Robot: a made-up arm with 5 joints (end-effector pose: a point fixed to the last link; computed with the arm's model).
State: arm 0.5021 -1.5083 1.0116 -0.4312 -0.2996
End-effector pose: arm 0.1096 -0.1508 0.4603 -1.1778 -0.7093 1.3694
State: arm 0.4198 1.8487 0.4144 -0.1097 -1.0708
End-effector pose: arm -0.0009 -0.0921 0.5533 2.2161 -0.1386 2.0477
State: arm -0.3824 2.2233 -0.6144 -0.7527 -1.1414
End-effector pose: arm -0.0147 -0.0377 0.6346 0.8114 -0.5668 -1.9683
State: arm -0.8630 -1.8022 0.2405 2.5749 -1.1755
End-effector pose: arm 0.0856 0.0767 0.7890 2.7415 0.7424 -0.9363
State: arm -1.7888 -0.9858 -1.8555 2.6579 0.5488
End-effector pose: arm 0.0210 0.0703 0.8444 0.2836 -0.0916 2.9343
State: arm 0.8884 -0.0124 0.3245 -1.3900 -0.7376
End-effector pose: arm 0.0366 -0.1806 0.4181 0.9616 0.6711 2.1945
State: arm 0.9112 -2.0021 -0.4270 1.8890 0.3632
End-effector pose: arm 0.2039 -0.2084 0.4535 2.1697 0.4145 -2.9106
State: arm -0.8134 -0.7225 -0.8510 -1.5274 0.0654
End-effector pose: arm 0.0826 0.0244 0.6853 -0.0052 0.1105 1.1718
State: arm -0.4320 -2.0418 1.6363 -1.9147 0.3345
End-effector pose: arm 0.0634 -0.0479 0.6783 -2.6388 0.0516 2.0336
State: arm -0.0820 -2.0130 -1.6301 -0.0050 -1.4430
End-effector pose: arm 0.1178 -0.0464 0.5782 -0.1571 0.7732 -0.7441
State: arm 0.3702 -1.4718 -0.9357 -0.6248 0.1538
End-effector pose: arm 0.0521 -0.0877 0.4781 -0.7372 -0.3769 -0.5604
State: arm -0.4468 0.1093 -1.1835 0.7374 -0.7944
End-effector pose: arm -0.0277 0.0380 0.6007 -0.7390 0.6598 -0.1470
